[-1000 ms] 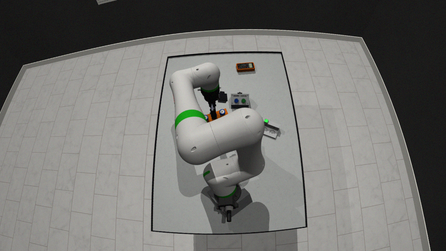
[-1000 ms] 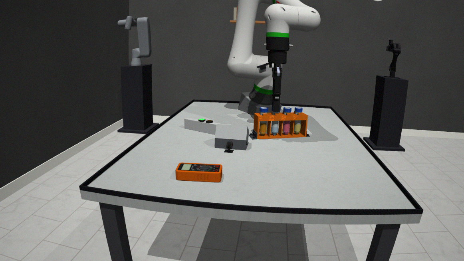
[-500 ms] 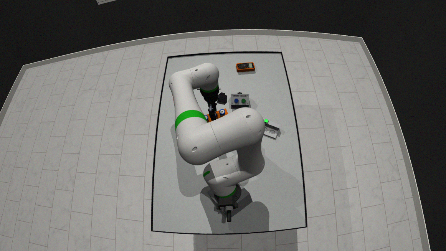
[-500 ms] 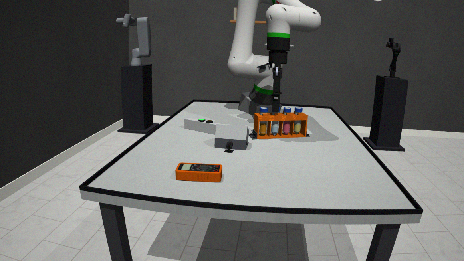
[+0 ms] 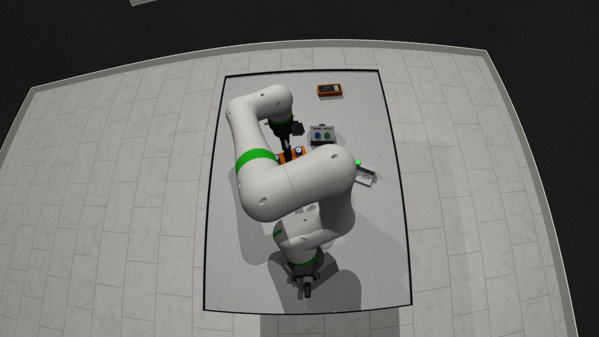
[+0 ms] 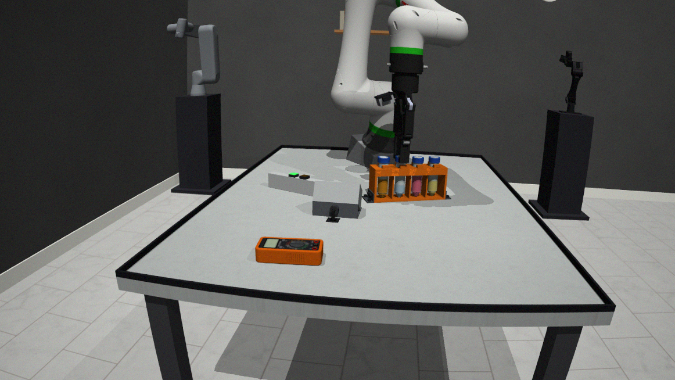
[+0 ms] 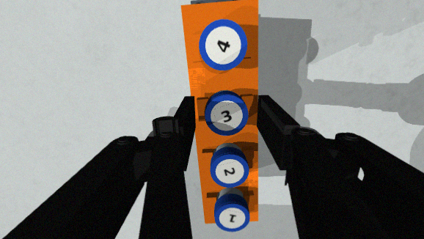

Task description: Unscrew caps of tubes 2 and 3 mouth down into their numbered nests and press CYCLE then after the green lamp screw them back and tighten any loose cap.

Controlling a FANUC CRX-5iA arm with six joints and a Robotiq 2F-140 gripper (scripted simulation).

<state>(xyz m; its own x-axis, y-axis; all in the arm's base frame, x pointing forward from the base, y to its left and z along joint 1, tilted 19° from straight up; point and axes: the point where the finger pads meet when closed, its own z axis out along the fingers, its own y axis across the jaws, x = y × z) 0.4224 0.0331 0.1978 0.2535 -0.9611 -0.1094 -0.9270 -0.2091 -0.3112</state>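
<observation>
Now: the cap 3 3 cm below my hand. The rest, counted from my hand: cap 1: 10 cm to the left, 3 cm below, 3 cm behind; then cap 4: 5 cm to the right, 3 cm below, 2 cm ahead; then cap 2: 5 cm to the left, 3 cm below, 2 cm behind.
</observation>
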